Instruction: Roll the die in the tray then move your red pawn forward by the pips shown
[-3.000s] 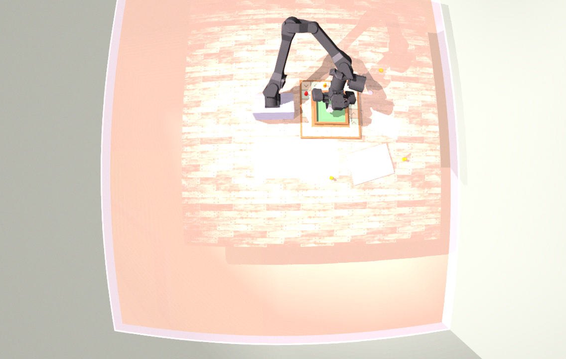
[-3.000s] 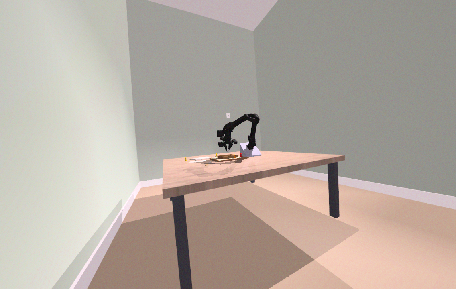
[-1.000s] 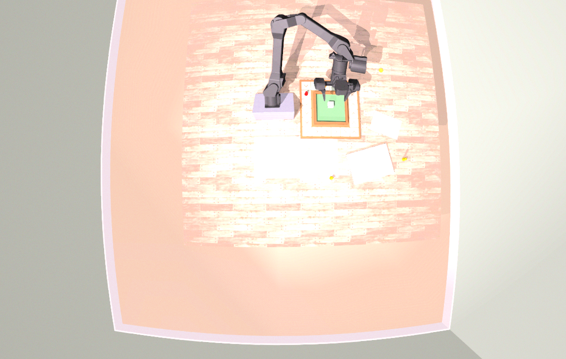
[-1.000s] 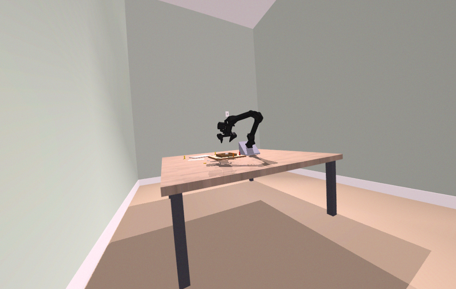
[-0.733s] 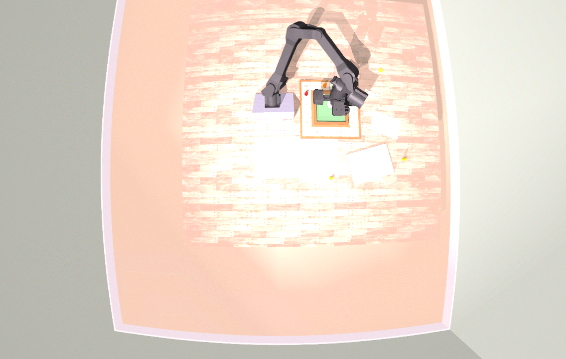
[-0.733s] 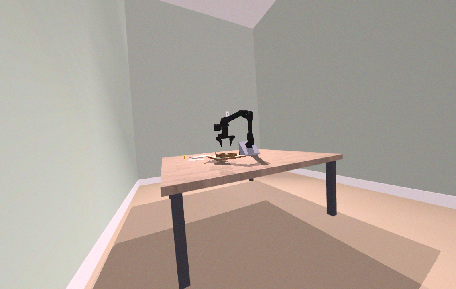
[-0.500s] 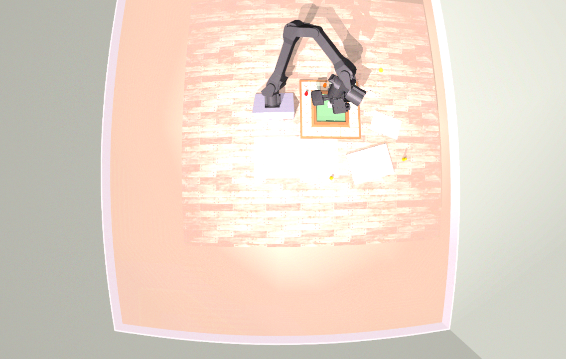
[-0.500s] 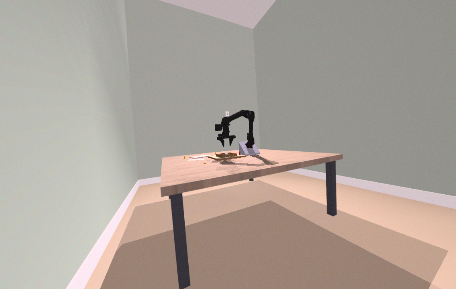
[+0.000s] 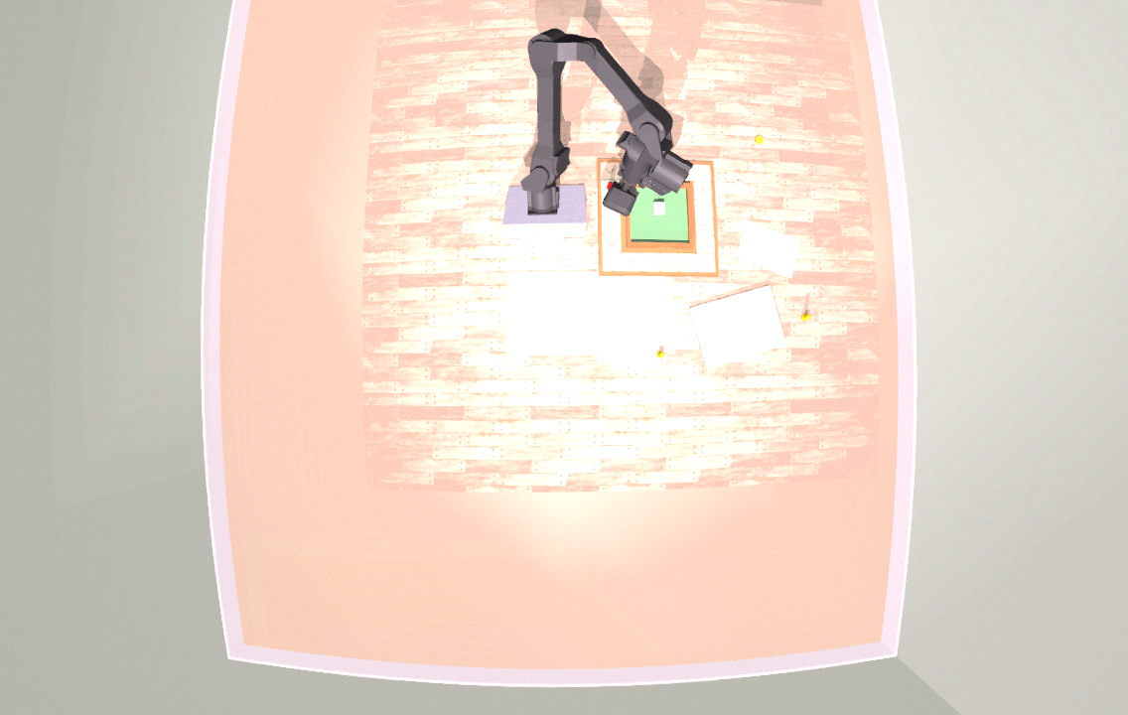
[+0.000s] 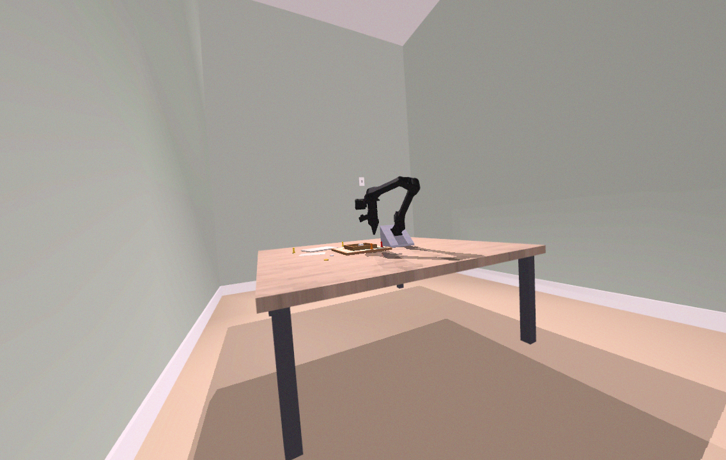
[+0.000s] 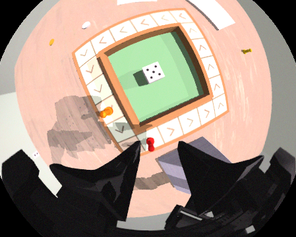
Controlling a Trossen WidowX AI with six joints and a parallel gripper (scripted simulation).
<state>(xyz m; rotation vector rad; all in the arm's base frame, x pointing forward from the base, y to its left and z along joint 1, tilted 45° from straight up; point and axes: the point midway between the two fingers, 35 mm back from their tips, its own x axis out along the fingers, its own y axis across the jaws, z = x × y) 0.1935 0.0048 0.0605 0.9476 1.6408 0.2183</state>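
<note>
My gripper tip is 4 cm past the red pawn, 2 cm to the right of it and 6 cm above it. The rest, counted from my gripper tip: white die: 8 cm ahead, 4 cm to the right, 7 cm below; then orange pawn: 6 cm ahead, 6 cm to the left, 6 cm below.
</note>
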